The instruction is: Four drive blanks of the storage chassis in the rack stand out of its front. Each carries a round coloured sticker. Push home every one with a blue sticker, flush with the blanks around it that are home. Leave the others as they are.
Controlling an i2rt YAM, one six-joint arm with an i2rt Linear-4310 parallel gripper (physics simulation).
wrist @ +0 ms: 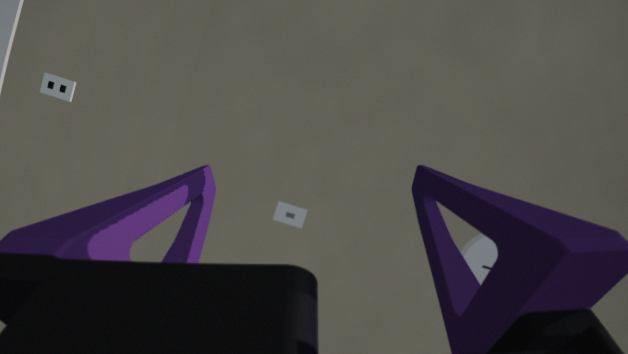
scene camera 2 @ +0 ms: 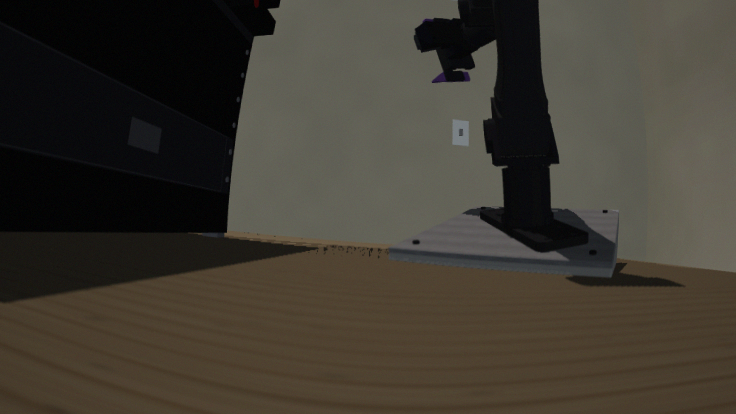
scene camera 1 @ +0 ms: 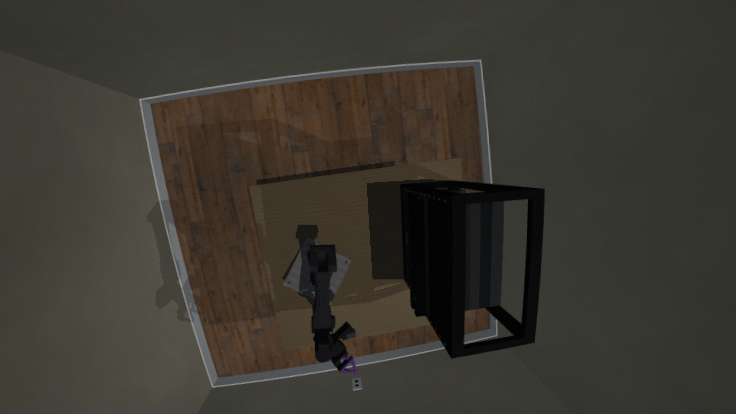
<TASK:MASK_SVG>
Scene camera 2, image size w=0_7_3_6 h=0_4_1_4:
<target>gripper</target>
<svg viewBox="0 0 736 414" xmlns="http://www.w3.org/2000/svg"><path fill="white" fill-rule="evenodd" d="M436 50L443 72L433 79L432 83L470 81L468 72L453 70L471 70L475 68L471 54L462 59L448 59L444 49ZM422 23L425 21L447 23L450 19L424 19Z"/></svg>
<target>black rack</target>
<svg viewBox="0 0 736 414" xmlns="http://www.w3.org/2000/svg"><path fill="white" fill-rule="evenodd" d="M0 0L0 232L202 233L202 236L224 237L224 233L227 233L230 183L237 126L254 36L274 34L276 21L268 9L279 8L280 0Z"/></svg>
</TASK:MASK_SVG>
